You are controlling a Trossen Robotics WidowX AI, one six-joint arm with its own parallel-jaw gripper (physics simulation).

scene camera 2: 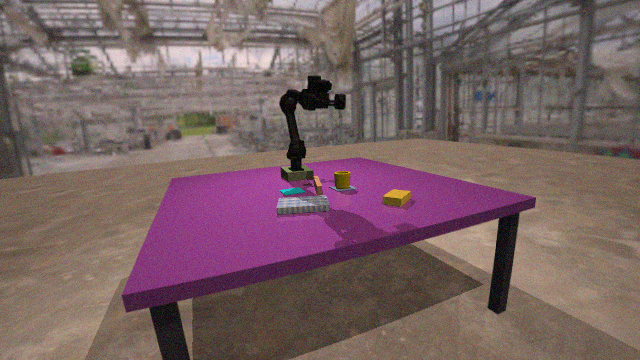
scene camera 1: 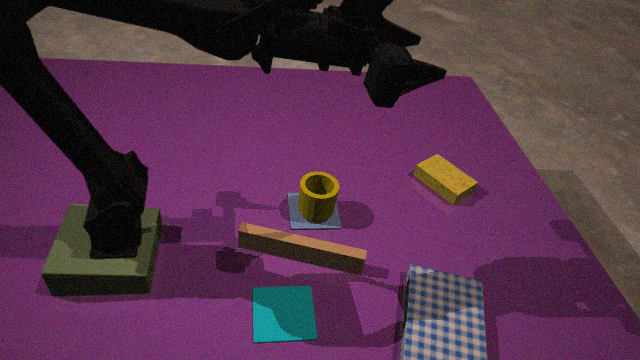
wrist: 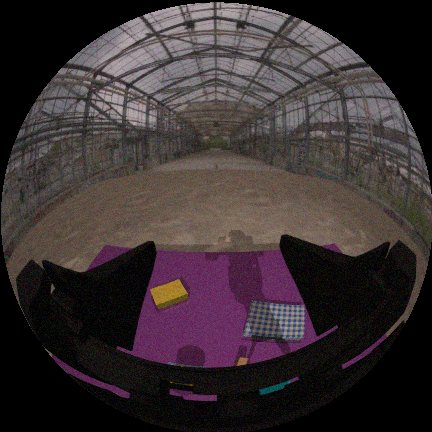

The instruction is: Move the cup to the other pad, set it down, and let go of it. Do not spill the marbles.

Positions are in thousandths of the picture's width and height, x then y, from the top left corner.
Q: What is my gripper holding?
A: Nothing.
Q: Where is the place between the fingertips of my gripper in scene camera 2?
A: At 523,288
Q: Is my gripper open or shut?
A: Open.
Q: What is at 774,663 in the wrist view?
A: My gripper.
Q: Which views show my gripper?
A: Scene camera 2, scene camera 1 and the wrist view: all of them.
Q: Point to a wooden bar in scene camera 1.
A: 504,704
